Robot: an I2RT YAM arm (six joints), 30 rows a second.
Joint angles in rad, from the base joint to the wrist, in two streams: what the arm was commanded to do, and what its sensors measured. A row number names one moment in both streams.
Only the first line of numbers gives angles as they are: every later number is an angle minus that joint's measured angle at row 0.
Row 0, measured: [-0.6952, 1.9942, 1.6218, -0.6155, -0.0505, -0.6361]
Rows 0 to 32, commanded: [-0.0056, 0.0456, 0.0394, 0.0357, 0.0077, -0.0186]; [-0.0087, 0.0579, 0.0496, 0.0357, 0.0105, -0.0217]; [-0.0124, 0.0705, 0.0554, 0.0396, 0.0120, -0.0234]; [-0.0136, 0.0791, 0.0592, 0.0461, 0.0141, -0.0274]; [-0.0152, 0.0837, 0.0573, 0.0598, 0.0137, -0.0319]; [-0.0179, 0.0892, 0.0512, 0.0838, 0.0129, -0.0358]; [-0.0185, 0.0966, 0.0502, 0.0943, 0.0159, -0.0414]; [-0.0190, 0.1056, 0.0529, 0.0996, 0.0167, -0.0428]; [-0.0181, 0.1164, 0.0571, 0.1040, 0.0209, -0.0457]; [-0.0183, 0.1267, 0.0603, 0.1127, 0.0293, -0.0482]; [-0.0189, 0.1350, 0.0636, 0.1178, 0.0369, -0.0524]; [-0.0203, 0.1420, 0.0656, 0.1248, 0.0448, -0.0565]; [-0.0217, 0.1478, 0.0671, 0.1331, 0.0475, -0.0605]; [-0.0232, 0.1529, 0.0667, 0.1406, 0.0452, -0.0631]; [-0.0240, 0.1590, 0.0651, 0.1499, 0.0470, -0.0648]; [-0.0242, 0.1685, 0.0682, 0.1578, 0.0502, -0.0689]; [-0.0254, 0.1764, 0.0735, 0.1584, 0.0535, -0.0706]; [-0.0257, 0.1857, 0.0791, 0.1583, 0.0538, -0.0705]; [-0.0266, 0.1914, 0.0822, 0.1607, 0.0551, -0.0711]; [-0.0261, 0.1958, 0.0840, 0.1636, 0.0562, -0.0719]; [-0.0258, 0.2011, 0.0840, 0.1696, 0.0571, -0.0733]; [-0.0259, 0.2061, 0.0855, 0.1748, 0.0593, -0.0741]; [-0.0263, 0.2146, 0.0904, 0.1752, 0.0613, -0.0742]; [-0.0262, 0.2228, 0.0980, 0.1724, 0.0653, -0.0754]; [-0.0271, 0.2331, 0.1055, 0.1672, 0.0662, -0.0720]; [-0.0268, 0.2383, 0.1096, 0.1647, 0.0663, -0.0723]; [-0.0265, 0.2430, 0.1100, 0.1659, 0.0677, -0.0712]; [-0.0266, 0.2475, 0.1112, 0.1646, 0.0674, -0.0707]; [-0.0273, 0.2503, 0.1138, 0.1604, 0.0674, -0.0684]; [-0.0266, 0.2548, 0.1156, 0.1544, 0.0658, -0.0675]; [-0.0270, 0.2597, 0.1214, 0.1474, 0.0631, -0.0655]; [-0.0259, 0.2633, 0.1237, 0.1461, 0.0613, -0.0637]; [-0.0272, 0.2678, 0.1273, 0.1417, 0.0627, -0.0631]
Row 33, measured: [-0.0267, 0.2582, 0.1194, 0.1625, 0.0644, -0.0672]
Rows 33 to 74, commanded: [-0.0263, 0.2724, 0.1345, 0.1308, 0.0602, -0.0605]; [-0.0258, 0.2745, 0.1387, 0.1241, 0.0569, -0.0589]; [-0.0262, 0.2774, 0.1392, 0.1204, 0.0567, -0.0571]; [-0.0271, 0.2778, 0.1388, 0.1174, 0.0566, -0.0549]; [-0.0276, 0.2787, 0.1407, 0.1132, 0.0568, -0.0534]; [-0.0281, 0.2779, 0.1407, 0.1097, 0.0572, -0.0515]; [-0.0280, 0.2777, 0.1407, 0.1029, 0.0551, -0.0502]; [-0.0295, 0.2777, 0.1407, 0.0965, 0.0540, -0.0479]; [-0.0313, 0.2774, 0.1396, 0.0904, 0.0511, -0.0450]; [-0.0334, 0.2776, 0.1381, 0.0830, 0.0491, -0.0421]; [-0.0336, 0.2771, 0.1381, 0.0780, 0.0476, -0.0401]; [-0.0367, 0.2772, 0.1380, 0.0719, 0.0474, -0.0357]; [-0.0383, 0.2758, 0.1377, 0.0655, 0.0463, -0.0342]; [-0.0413, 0.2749, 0.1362, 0.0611, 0.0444, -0.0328]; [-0.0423, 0.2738, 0.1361, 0.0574, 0.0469, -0.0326]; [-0.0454, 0.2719, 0.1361, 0.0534, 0.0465, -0.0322]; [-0.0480, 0.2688, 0.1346, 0.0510, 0.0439, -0.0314]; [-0.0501, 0.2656, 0.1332, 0.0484, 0.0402, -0.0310]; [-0.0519, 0.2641, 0.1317, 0.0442, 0.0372, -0.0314]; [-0.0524, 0.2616, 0.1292, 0.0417, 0.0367, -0.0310]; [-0.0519, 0.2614, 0.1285, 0.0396, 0.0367, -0.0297]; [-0.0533, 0.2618, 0.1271, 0.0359, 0.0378, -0.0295]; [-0.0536, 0.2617, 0.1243, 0.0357, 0.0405, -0.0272]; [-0.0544, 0.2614, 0.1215, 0.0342, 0.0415, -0.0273]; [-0.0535, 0.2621, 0.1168, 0.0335, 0.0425, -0.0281]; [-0.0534, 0.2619, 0.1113, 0.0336, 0.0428, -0.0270]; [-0.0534, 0.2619, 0.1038, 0.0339, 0.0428, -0.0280]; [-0.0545, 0.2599, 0.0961, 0.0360, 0.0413, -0.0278]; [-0.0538, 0.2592, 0.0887, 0.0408, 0.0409, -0.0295]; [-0.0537, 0.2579, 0.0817, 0.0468, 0.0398, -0.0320]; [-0.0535, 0.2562, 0.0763, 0.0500, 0.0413, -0.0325]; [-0.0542, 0.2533, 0.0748, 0.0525, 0.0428, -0.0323]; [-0.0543, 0.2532, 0.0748, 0.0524, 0.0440, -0.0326]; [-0.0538, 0.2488, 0.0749, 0.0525, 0.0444, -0.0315]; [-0.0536, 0.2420, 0.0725, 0.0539, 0.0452, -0.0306]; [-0.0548, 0.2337, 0.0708, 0.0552, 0.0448, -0.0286]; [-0.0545, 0.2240, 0.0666, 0.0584, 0.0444, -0.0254]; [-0.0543, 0.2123, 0.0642, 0.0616, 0.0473, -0.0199]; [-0.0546, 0.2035, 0.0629, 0.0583, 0.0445, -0.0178]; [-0.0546, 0.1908, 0.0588, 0.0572, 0.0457, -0.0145]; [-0.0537, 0.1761, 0.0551, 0.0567, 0.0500, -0.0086]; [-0.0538, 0.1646, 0.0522, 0.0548, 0.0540, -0.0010]
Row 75, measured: [-0.0527, 0.1930, 0.0538, 0.0828, 0.0503, -0.0309]
